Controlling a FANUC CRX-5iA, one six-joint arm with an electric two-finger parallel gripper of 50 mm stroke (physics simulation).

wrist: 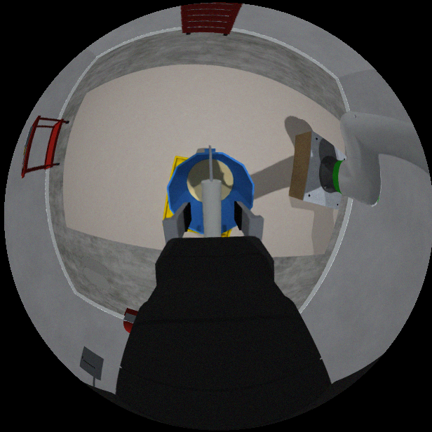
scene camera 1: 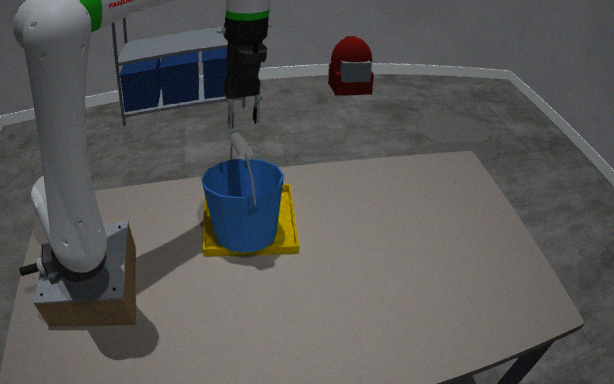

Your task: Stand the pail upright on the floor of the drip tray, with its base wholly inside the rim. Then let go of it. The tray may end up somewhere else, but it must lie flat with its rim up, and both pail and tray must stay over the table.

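Places are measured from the arm's base along level axes (x back, y left, z down), in metres.
Pixels of known places: gripper, between the fingertips: (scene camera 1: 243,123).
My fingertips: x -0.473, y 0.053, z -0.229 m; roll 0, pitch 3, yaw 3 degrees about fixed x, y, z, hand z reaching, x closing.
Behind a point stands the place of what it marks.
The blue pail (scene camera 1: 244,220) {x -0.439, y -0.037, z -0.032 m} (wrist: 179,186) stands upright on the yellow drip tray (scene camera 1: 294,220) {x -0.591, y 0.027, z 0.074 m} (wrist: 169,206), with its base over the tray floor near the front rim; the pail hides part of that floor and of the rim. The tray lies flat on the table, rim up. The pail's handle stands up, with its pale grip (scene camera 1: 241,145) {x -0.465, y 0.041, z -0.179 m} (wrist: 211,205) at the top. My gripper (scene camera 1: 243,122) {x -0.473, y 0.053, z -0.229 m} (wrist: 212,210) is open and empty, a little above the grip in the scene view. In the wrist view the grip shows between the two spread fingers, touching neither.
The robot's base block (scene camera 1: 131,280) {x -0.122, y -0.048, z 0.060 m} (wrist: 300,167) stands on the table (scene camera 1: 380,260) {x -0.742, y -0.166, z 0.101 m} (wrist: 130,130), left of the tray in the scene view. Behind the table are a shelf with blue bins (scene camera 1: 180,80) and a red welding-mask-like object (scene camera 1: 351,52). Red racks show beyond the table in the wrist view.
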